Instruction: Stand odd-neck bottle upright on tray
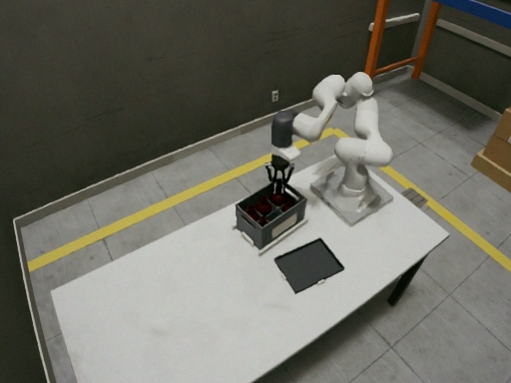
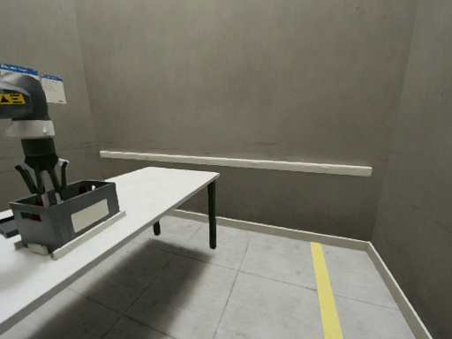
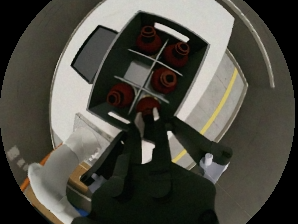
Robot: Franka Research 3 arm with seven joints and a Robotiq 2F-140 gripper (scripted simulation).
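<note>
My hand is 80 mm short of the dark grey crate, 60 mm to the right of it and 90 mm above it. From my hand the other things lie so: flat black tray (80 mm ahead, 340 mm to the left, 160 mm below).
</note>
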